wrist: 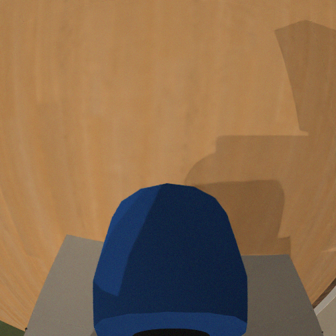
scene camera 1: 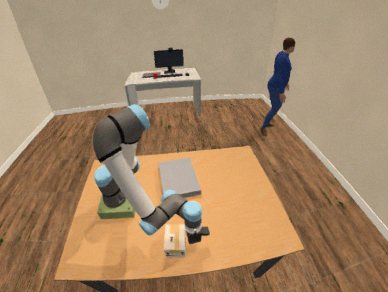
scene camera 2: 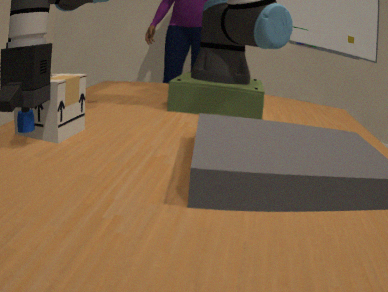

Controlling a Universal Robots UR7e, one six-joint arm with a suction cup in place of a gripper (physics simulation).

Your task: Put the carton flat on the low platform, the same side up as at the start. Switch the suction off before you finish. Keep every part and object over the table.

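Frame: origin at the arm's base, x ahead, y left, z up, level; metres.
Where they show: hand, tool point: (scene camera 2: 26,129); arm's base, link origin: (scene camera 1: 115,197) (scene camera 2: 220,79).
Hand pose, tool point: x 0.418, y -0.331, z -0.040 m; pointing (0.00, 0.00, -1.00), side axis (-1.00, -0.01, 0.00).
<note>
Each offset is from my tool point to the top centre of the thing. Level surfaces: height alone.
The white carton @(dx -0.093, dy +0.000, dz +0.080 m) (scene camera 1: 174,243) (scene camera 2: 72,107) stands upright on the table @(dz -0.032 m) (scene camera 1: 240,215) (scene camera 2: 125,200), with brown tape on top and its printed arrows pointing up. Its grey side (wrist: 62,285) shows behind the cup in the wrist view. My blue suction cup (scene camera 2: 26,121) (wrist: 170,245) is low beside the carton, just above the table, and holds nothing. In scene camera 1 the cup is hidden behind its black tool body, right of the carton. Whether the cup's side touches the carton cannot be told. The low grey platform @(dx -0.001, dy +0.459, dz +0.016 m) (scene camera 1: 179,176) (scene camera 2: 280,145) lies flat, apart from the carton.
The green arm base (scene camera 1: 116,210) (scene camera 2: 215,97) stands left of the platform in scene camera 1. The arm's forearm (scene camera 1: 130,187) passes over the table between the base and the carton. The table's front edge (scene camera 1: 210,271) runs beyond the carton. A desk and a person stand off the table.
</note>
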